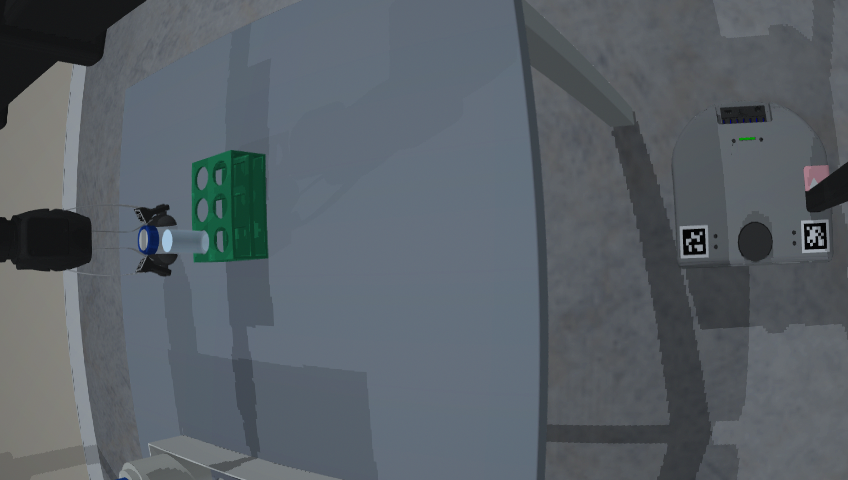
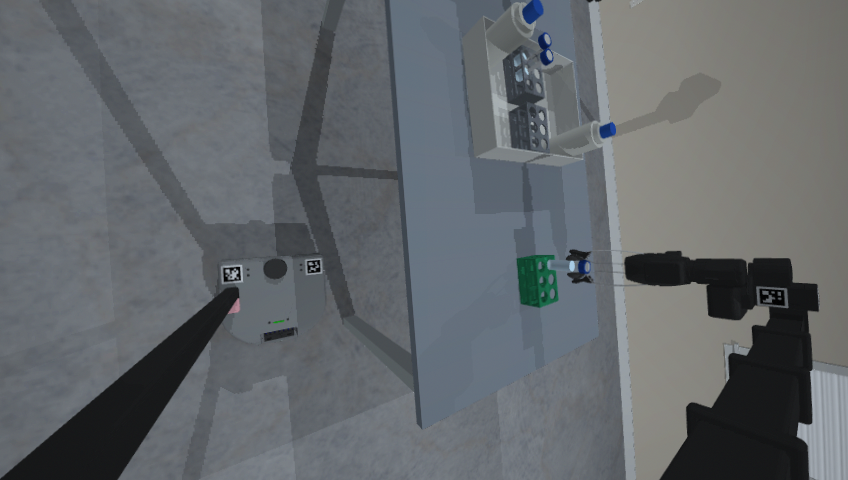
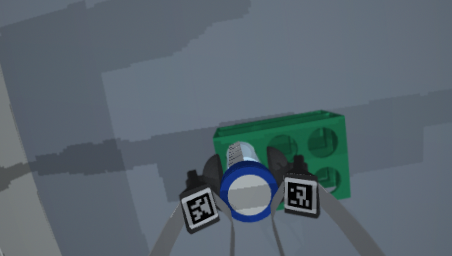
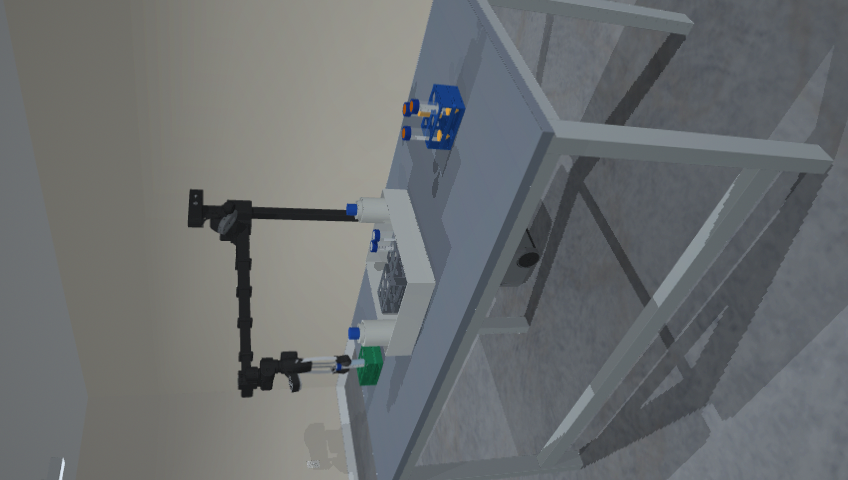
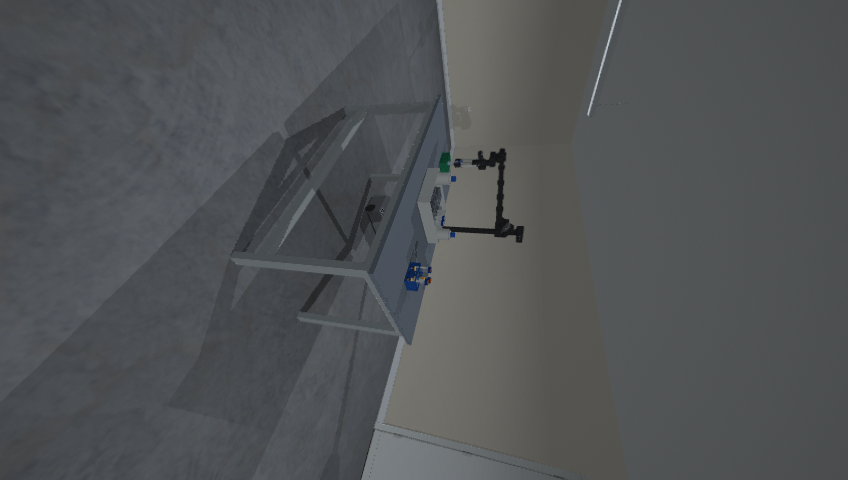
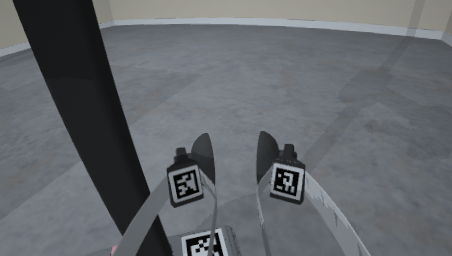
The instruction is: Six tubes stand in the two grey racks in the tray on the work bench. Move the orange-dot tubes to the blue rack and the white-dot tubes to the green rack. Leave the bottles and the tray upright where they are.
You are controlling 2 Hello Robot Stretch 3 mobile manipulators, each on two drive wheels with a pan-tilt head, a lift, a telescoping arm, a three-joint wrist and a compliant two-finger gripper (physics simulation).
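Note:
My r1 gripper (image 1: 163,239) (image 2: 580,266) (image 3: 246,170) is shut on a white-dot tube (image 1: 187,241) (image 2: 560,265) (image 3: 249,195), held upright with its lower end at a corner hole of the green rack (image 1: 248,205) (image 2: 528,282) (image 3: 303,150) (image 4: 369,365). How deep it sits is unclear. Two white-dot tubes (image 2: 545,40) (image 2: 546,57) stand in one grey rack (image 2: 523,74); the other grey rack (image 2: 529,127) shows no tubes. Three orange-dot tubes (image 4: 406,108) (image 4: 413,106) (image 4: 405,133) stand in the blue rack (image 4: 452,98). My r2 gripper (image 6: 236,165) is open and empty, above the floor.
The white tray (image 2: 479,95) (image 4: 419,297) holds the grey racks and two upright bottles (image 2: 511,26) (image 2: 577,139) with blue caps. It stands on the bench between the blue and green racks. r1's arm (image 4: 243,297) extends above the bench. r2's dark mast (image 6: 82,100) stands left of its gripper.

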